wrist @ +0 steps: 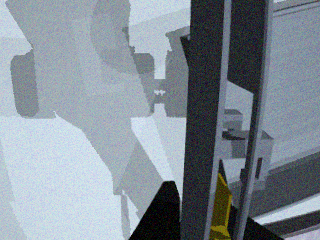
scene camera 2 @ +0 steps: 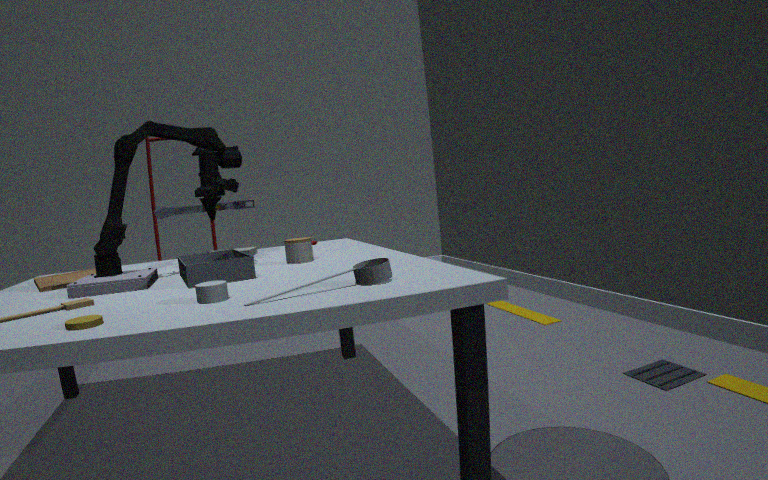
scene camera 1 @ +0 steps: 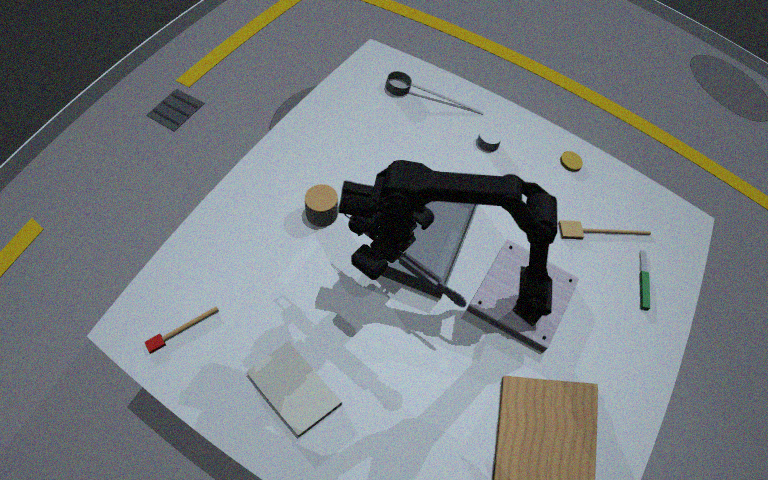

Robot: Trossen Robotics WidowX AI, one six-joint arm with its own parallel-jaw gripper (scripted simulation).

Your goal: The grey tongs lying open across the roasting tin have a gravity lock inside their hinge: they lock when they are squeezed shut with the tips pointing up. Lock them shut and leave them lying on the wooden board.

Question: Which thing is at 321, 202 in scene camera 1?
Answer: A cork-topped jar.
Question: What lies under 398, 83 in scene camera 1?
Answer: A long-handled ring scoop.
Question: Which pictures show the gripper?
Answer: The wrist view, scene camera 2 and scene camera 1: all of them.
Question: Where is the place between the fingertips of the gripper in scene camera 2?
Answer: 213, 220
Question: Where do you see a roasting tin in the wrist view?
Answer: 284, 118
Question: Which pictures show the long-handled ring scoop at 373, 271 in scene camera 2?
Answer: Scene camera 2 and scene camera 1 only.
